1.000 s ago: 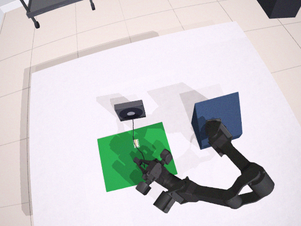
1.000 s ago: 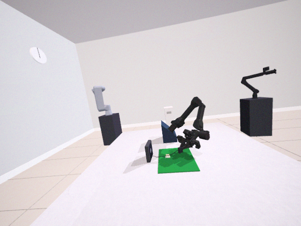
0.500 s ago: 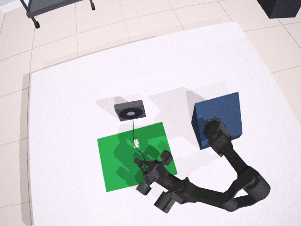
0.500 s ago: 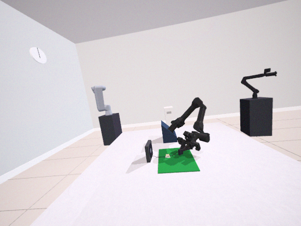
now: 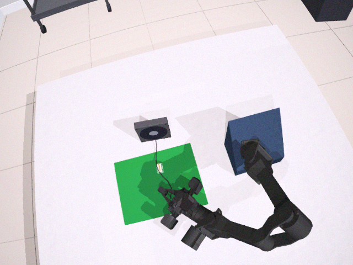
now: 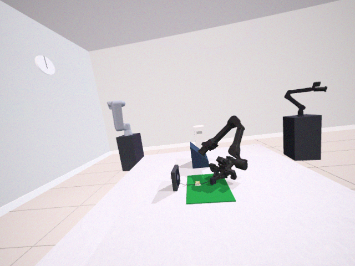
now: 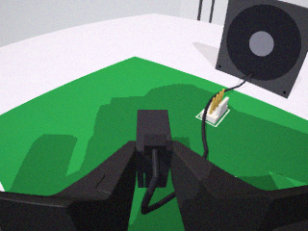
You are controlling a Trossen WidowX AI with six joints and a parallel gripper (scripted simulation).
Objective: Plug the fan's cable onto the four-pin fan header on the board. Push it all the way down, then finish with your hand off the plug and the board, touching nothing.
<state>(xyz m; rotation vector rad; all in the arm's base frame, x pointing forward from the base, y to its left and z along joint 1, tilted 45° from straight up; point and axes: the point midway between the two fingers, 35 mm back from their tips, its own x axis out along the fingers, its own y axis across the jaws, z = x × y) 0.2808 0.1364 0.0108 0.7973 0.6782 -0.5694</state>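
Right now the dark plug is 10 mm below my gripper tip. From my gripper tip the other things lie so: white four-pin header: 10 mm ahead, 100 mm to the right, 30 mm below; then black fan: 10 mm ahead, 220 mm to the right, 20 mm above; then green board: 20 mm ahead, 40 mm to the right, 50 mm below.
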